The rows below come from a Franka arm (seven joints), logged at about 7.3 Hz.
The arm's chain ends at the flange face. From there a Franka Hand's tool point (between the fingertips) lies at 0.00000 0.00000 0.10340 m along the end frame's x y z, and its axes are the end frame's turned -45 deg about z.
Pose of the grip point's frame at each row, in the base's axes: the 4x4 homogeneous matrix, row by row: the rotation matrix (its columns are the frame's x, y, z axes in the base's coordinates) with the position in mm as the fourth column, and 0 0 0 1 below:
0.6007, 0.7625, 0.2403, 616.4; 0.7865, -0.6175, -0.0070, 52.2; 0.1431, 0.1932, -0.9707, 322.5; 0, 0, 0, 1
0.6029, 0.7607, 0.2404, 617.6; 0.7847, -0.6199, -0.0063, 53.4; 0.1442, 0.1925, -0.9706, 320.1; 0, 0, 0, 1
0.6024, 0.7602, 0.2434, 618.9; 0.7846, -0.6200, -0.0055, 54.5; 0.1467, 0.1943, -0.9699, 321.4; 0, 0, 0, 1
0.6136, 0.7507, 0.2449, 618.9; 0.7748, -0.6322, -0.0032, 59.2; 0.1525, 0.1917, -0.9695, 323.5; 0, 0, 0, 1
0.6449, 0.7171, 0.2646, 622.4; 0.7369, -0.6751, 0.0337, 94.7; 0.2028, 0.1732, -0.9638, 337.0; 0, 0, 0, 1
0.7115, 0.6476, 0.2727, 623.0; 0.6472, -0.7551, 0.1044, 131.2; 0.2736, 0.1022, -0.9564, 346.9; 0, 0, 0, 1
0.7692, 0.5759, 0.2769, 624.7; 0.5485, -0.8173, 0.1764, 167.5; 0.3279, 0.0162, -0.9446, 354.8; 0, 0, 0, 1
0.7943, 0.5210, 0.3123, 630.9; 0.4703, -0.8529, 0.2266, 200.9; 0.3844, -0.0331, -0.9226, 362.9; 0, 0, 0, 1
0.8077, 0.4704, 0.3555, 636.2; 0.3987, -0.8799, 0.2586, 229.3; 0.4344, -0.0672, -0.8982, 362.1; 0, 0, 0, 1
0.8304, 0.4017, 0.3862, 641.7; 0.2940, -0.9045, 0.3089, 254.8; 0.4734, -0.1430, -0.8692, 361.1; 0, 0, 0, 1
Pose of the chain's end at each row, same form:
0.9639, 0.1144, 0.2403, 591.6; 0.1195, -0.9928, -0.0070, 52.9; 0.2378, 0.0354, -0.9707, 422.9; 0, 0, 0, 1
0.9642, 0.1116, 0.2404, 592.7; 0.1165, -0.9932, -0.0063, 54.1; 0.2381, 0.0342, -0.9706, 420.5; 0, 0, 0, 1
0.9635, 0.1116, 0.2434, 593.7; 0.1164, -0.9932, -0.0055, 55.1; 0.2411, 0.0337, -0.9699, 421.7; 0, 0, 0, 1
0.9647, 0.0969, 0.2449, 593.6; 0.1008, -0.9949, -0.0032, 59.5; 0.2434, 0.0277, -0.9695, 423.7; 0, 0, 0, 1
0.9631, 0.0511, 0.2646, 595.0; 0.0437, -0.9984, 0.0337, 91.2; 0.2659, -0.0209, -0.9638, 436.7; 0, 0, 0, 1
0.9610, -0.0452, 0.2727, 594.8; -0.0763, -0.9916, 0.1044, 120.4; 0.2657, -0.1212, -0.9564, 445.8; 0, 0, 0, 1
0.9511, -0.1367, 0.2769, 596.1; -0.1901, -0.9658, 0.1764, 149.3; 0.2433, -0.2204, -0.9446, 452.5; 0, 0, 0, 1
0.9301, -0.1933, 0.3123, 598.6; -0.2705, -0.9356, 0.2266, 177.5; 0.2484, -0.2952, -0.9226, 458.3; 0, 0, 0, 1
0.9038, -0.2385, 0.3555, 599.4; -0.3403, -0.9041, 0.2586, 202.6; 0.2596, -0.3547, -0.8982, 455.0; 0, 0, 0, 1
0.8712, -0.3031, 0.3862, 601.8; -0.4317, -0.8475, 0.3089, 222.9; 0.2336, -0.4359, -0.8692, 451.0; 0, 0, 0, 1

